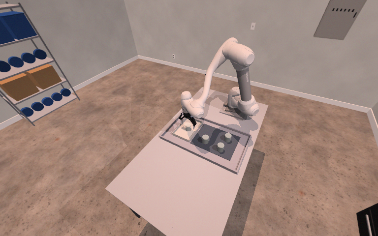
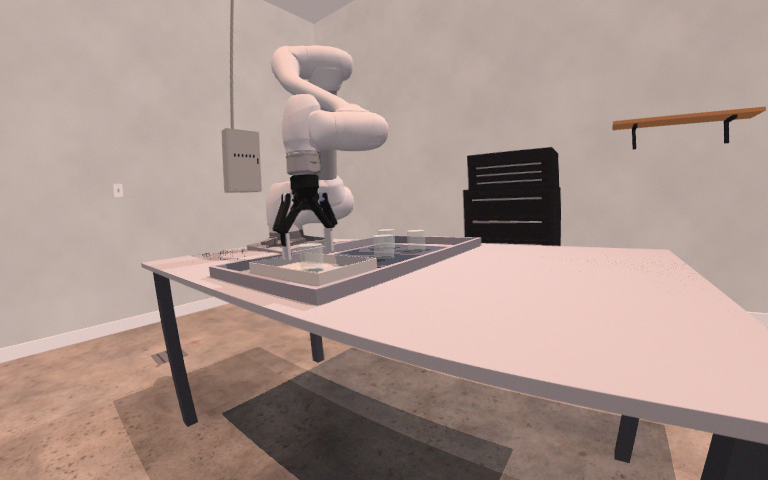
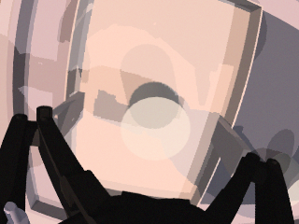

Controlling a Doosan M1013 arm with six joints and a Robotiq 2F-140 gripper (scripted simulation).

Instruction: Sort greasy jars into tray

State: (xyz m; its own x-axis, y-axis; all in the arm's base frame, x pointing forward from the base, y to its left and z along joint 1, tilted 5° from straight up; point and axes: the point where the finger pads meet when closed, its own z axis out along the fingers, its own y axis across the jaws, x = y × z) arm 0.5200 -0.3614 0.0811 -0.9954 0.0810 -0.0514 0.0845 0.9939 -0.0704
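Right now my hand is 5 cm above the cream-floored tray. Round my hand: dark drying mat: 32 cm to the left, 5 cm below, 3 cm ahead.
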